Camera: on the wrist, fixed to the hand. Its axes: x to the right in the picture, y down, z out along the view.
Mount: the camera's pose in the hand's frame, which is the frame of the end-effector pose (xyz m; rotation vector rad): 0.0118 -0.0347 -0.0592 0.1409 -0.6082 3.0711
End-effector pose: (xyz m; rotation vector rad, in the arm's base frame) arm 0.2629 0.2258 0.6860 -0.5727 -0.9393 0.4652
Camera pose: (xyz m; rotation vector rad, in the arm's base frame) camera 0.3235 0.1916 0.6880 0.9486 -0.2992 -2.3624
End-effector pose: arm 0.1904 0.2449 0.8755 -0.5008 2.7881 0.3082
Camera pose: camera 0.1781 0.1942 0.9216 2.8976 0.4477 0.3960
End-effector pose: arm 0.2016 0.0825 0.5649 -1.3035 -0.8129 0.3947
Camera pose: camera 0.2459 0.0408 0.5987 0.8154 -1.2314 -2.2686
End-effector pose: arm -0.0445 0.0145 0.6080 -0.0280 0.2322 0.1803
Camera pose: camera -0.0403 -0.0204 0.5479 -0.5300 0.5257 -2.9255
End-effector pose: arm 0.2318 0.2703 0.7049 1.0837 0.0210 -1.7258
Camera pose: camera 0.2429 0.3059 0.6461 -0.2371 -1.2923 0.9452
